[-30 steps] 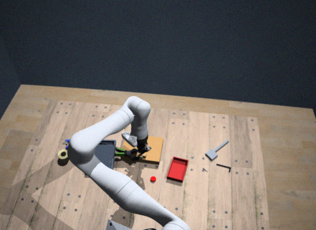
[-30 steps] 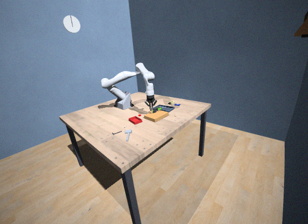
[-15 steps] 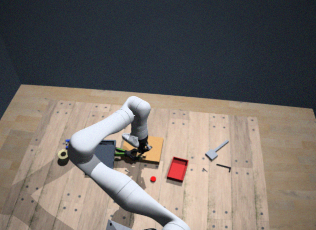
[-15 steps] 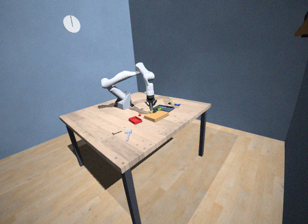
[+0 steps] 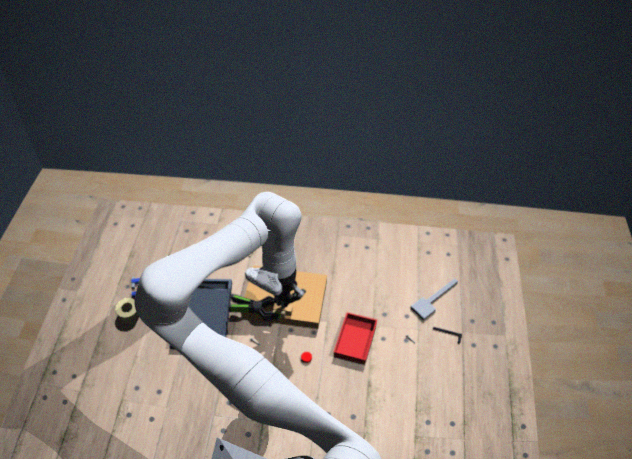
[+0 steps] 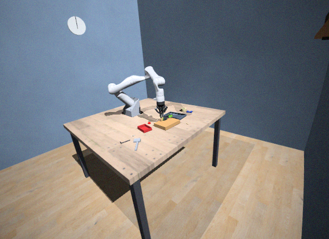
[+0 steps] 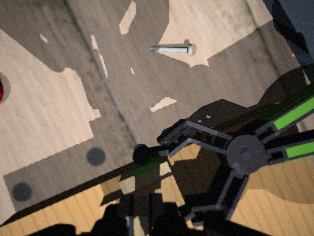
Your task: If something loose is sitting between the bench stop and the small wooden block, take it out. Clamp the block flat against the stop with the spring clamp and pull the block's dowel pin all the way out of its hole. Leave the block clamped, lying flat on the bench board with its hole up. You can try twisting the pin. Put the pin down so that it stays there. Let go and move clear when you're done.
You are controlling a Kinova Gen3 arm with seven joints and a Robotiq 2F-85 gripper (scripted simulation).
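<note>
Now: the dowel pin 20 mm below my hand. The rest, counted from my hand: bench board 60 mm below, 60 mm ahead, 10 mm to the left; then wooden block 40 mm below; then red disc 100 mm behind, 80 mm to the right, 80 mm below.
</note>
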